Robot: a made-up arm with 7 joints. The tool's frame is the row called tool.
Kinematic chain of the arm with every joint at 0, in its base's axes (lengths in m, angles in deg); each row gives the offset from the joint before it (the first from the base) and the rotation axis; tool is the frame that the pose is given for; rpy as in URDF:
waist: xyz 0.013 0.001 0.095 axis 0 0.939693 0.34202
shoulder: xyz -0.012 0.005 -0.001 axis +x
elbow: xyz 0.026 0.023 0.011 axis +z
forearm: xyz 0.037 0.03 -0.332 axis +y
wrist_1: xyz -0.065 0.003 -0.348 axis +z
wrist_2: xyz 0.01 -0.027 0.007 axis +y
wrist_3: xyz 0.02 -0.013 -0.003 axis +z
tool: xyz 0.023 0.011 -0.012 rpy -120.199 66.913 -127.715
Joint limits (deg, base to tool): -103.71..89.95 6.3..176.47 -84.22..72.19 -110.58..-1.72 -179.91..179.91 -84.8..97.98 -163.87..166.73
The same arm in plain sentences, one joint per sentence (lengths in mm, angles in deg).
The arm has seven revolute joints in a row. What follows holds with every joint at zero, and every direction is one of the base frame's.
Joint 1 is mounted 13 mm along +x and 1 mm along +y and 95 mm along +z from the base frame's origin and rotates about the direction (0, 0.9397, 0.342), from -103.71 to 89.95 deg.
Joint 2 is mounted 12 mm along -x and 5 mm along +y and 1 mm along -z from joint 1 and rotates about +x, from 6.3 to 176.47 deg.
Joint 3 is mounted 26 mm along +x and 23 mm along +y and 11 mm along +z from joint 2 and rotates about +z, from -84.22 to 72.19 deg.
Joint 4 is mounted 37 mm along +x and 30 mm along +y and 332 mm along -z from joint 3 and rotates about +y, from -110.58 to -1.72 deg.
Joint 5 is mounted 65 mm along -x and 3 mm along +y and 348 mm along -z from joint 4 and rotates about +z, from -179.91 to 179.91 deg.
Joint 6 is mounted 10 mm along +x and 27 mm along -y and 7 mm along +z from joint 5 and rotates about +y, from -84.8 to 97.98 deg.
Joint 7 is mounted 20 mm along +x and 13 mm along -y and 3 mm along -z from joint 6 and rotates about +z, from -163.87 to 166.73 deg.
The tool frame, which is the frame that the pose is given for, is mounted 23 mm along +x and 11 mm along +y and 12 mm along -z from joint 7; its axes are the base frame's turned by roll -120.2, pitch 66.91 and yaw -127.71 deg (as in URDF: about the fixed x, then y, then z).

